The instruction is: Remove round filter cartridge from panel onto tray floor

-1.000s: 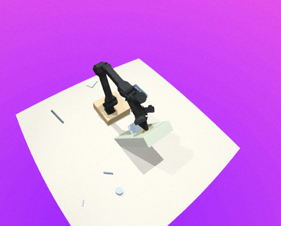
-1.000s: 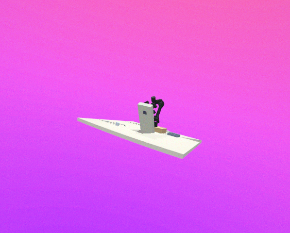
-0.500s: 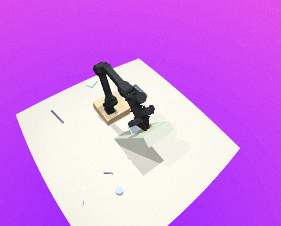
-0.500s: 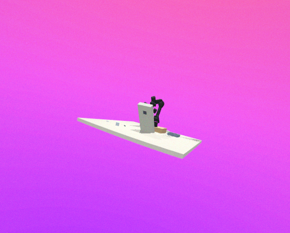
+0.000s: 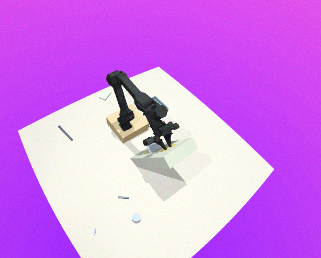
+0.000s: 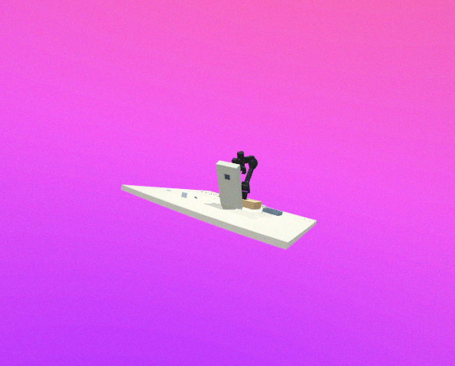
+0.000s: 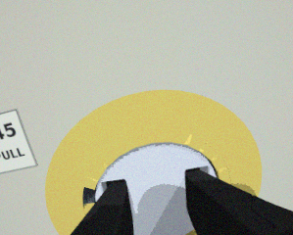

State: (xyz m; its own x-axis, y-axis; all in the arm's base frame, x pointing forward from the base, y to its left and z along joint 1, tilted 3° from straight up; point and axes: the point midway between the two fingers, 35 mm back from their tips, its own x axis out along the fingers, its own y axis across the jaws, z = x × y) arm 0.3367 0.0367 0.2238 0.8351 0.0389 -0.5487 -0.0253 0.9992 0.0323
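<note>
My gripper tip is 10 mm short of the round filter cartridge and 10 mm above it. Also, from my gripper tip: blue tray (450 mm behind, 250 mm to the left, 250 mm below); short bar (10 mm ahead, 270 mm to the right, 250 mm below); grey service panel (40 mm behind, 80 mm below).
</note>
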